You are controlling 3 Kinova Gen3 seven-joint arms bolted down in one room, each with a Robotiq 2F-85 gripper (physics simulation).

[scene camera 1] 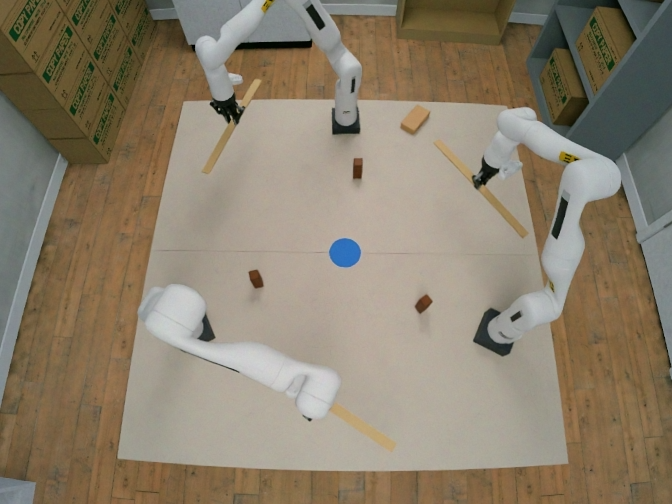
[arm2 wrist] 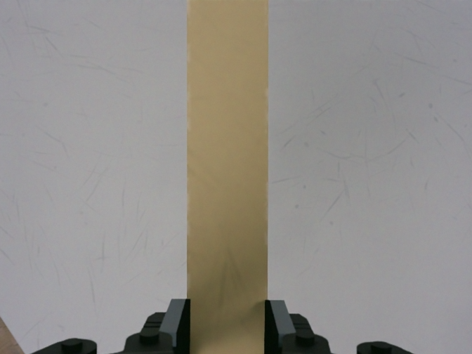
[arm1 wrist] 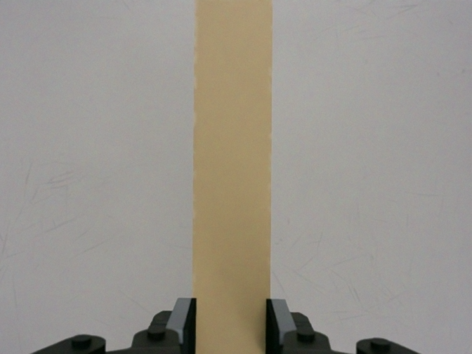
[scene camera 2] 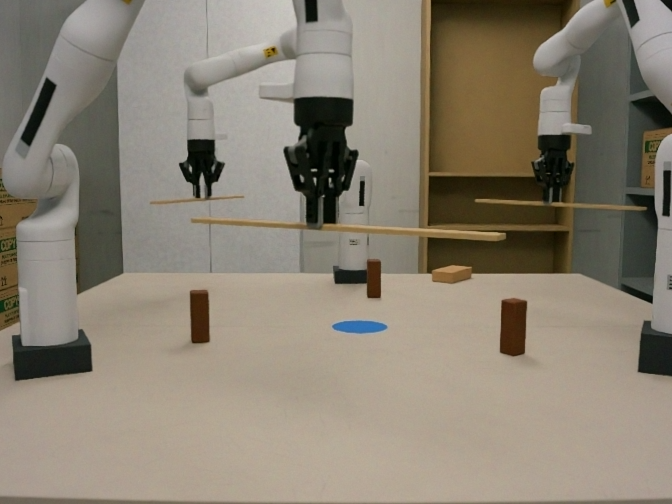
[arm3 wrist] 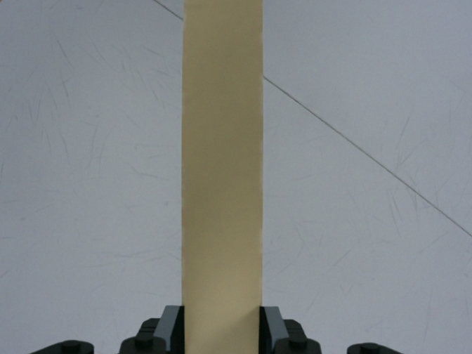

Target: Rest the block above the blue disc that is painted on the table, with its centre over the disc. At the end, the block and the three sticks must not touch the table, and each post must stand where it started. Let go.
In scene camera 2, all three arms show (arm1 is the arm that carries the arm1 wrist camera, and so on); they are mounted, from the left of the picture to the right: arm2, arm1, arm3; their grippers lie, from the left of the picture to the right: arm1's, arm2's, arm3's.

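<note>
Arm1's gripper point(arm1 wrist: 231, 325) point(scene camera 2: 202, 192) is shut on a flat wooden stick point(arm1 wrist: 232, 150) point(scene camera 2: 168, 202), held level above the table. Arm2's gripper point(arm2 wrist: 227, 325) point(scene camera 2: 322, 217) is shut on a second stick point(arm2 wrist: 227, 150) point(scene camera 2: 412, 232), in the air nearest scene camera 2. Arm3's gripper point(arm3 wrist: 222, 330) point(scene camera 2: 552, 196) is shut on a third stick point(arm3 wrist: 222, 150) point(scene camera 2: 602, 206), raised at the right. Three brown posts stand upright around the blue disc point(scene camera 1: 344, 252) point(scene camera 2: 359, 326): one post point(scene camera 1: 357, 168) point(scene camera 2: 373, 278), another post point(scene camera 1: 256, 278) point(scene camera 2: 199, 316) and a third post point(scene camera 1: 423, 303) point(scene camera 2: 512, 326). The orange-tan block point(scene camera 1: 415, 119) point(scene camera 2: 451, 273) lies on the table at the back.
In scene camera 1, arm bases stand at the back point(scene camera 1: 345, 129), at the right point(scene camera 1: 492, 339) and partly hidden at the left point(scene camera 1: 206, 329). The arm at lower left hides part of its stick point(scene camera 1: 363, 426). A thin seam crosses the table point(scene camera 1: 162, 379). Cartons and shelves stand beyond it.
</note>
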